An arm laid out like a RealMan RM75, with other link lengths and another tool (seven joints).
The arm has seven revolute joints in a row. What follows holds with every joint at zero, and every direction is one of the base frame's. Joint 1 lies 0.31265 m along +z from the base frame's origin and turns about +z. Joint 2 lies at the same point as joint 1 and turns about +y. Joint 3 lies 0.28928 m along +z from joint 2 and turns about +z. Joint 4 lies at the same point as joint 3 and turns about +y. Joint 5 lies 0.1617 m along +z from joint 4 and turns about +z. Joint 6 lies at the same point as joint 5 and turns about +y. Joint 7 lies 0.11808 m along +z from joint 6 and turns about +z. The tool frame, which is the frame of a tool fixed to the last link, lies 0.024 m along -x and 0.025 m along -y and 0.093 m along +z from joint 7; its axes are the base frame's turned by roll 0, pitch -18.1 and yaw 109.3 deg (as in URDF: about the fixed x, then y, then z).
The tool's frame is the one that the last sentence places.
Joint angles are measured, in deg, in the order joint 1, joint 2, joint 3, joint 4, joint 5, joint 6, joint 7. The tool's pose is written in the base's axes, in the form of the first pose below.
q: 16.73, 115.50, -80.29, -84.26, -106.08, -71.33, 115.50
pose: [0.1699, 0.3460, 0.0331], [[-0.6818, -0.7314, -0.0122], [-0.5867, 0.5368, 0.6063], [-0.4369, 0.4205, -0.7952]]
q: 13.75, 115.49, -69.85, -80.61, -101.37, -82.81, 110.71
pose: [0.1950, 0.3253, 0.0543], [[-0.7441, -0.6659, -0.0529], [-0.5701, 0.5918, 0.5699], [-0.3482, 0.4542, -0.8200]]
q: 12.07, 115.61, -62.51, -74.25, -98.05, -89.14, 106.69
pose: [0.2161, 0.3131, 0.0672], [[-0.8071, -0.5821, -0.0987], [-0.5273, 0.6355, 0.5640], [-0.2656, 0.5073, -0.8198]]
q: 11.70, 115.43, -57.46, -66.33, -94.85, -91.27, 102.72
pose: [0.2331, 0.3121, 0.0775], [[-0.8607, -0.4884, -0.1439], [-0.4703, 0.6543, 0.5922], [-0.1951, 0.5774, -0.7928]]
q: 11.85, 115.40, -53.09, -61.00, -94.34, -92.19, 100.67
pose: [0.2483, 0.3143, 0.0853], [[-0.8966, -0.4165, -0.1503], [-0.4126, 0.6628, 0.6249], [-0.1607, 0.6223, -0.7661]]
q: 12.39, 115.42, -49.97, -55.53, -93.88, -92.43, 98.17
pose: [0.2596, 0.3168, 0.0878], [[-0.9206, -0.3565, -0.1591], [-0.3695, 0.6641, 0.6499], [-0.1260, 0.6571, -0.7432]]
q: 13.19, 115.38, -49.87, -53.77, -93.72, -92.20, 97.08
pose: [0.2588, 0.3197, 0.0856], [[-0.9201, -0.3540, -0.1678], [-0.3733, 0.6624, 0.6495], [-0.1188, 0.6602, -0.7417]]
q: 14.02, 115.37, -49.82, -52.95, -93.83, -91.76, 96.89
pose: [0.2572, 0.3238, 0.0843], [[-0.9198, -0.3535, -0.1702], [-0.3746, 0.6622, 0.6490], [-0.1168, 0.6607, -0.7415]]
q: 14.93, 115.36, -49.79, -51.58, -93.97, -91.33, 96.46
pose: [0.2562, 0.3276, 0.0816], [[-0.9206, -0.3501, -0.1732], [-0.3745, 0.6650, 0.6462], [-0.1110, 0.6597, -0.7433]]
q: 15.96, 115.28, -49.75, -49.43, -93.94, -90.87, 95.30
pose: [0.2556, 0.3314, 0.0783], [[-0.9206, -0.3470, -0.1790], [-0.3762, 0.6661, 0.6440], [-0.1042, 0.6603, -0.7438]]
